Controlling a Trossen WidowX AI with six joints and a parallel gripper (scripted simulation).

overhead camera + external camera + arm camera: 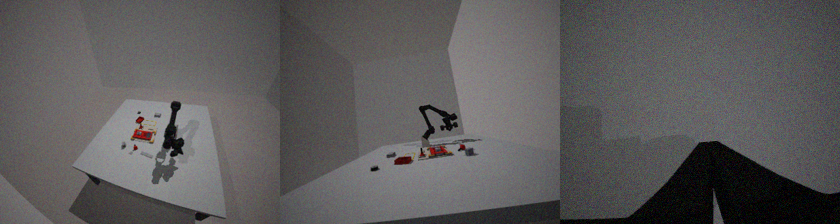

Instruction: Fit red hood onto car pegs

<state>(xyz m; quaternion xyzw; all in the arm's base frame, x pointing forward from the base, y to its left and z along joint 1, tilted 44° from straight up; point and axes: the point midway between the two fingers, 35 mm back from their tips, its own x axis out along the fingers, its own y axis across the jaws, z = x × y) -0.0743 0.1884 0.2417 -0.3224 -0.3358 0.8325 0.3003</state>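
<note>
The red hood is 49 cm ahead of my gripper tip, 51 cm to the right of it and 10 cm below it. The rest, counted from my gripper tip: jig (40 cm ahead, 28 cm to the right, 10 cm below).
</note>
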